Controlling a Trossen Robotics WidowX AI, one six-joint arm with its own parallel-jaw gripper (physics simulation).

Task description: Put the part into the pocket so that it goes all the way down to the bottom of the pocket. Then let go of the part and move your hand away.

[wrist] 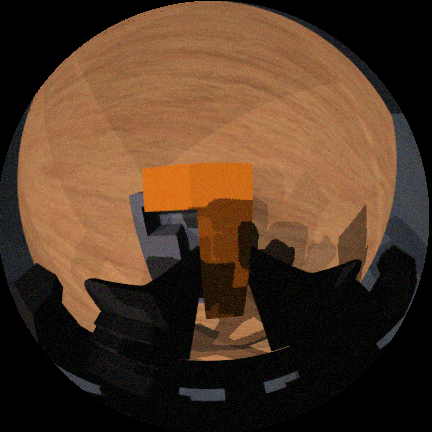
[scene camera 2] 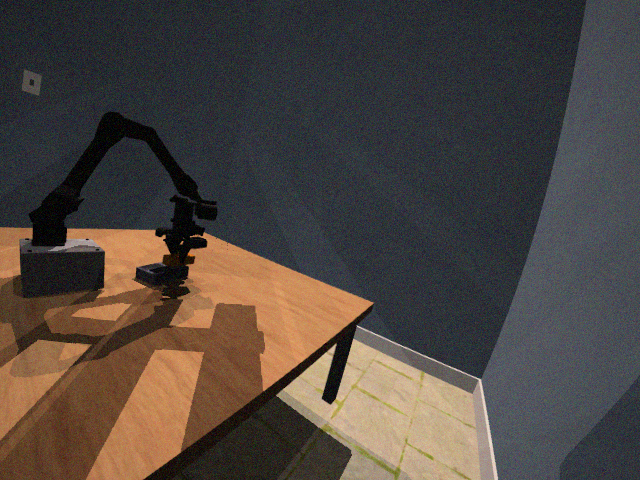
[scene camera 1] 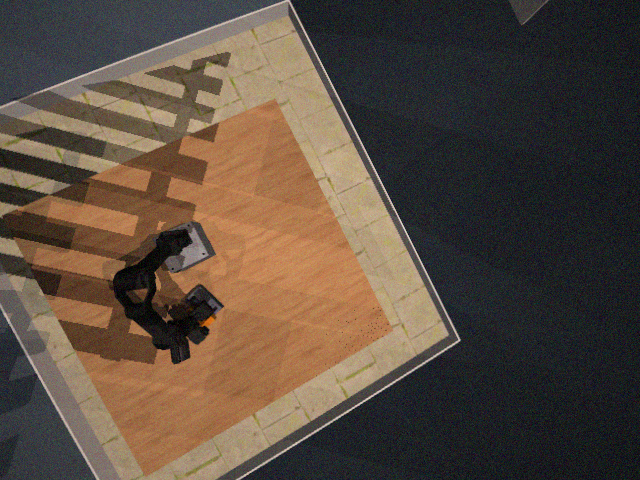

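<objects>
My gripper is holding an orange part, which is clear of everything else.
</objects>
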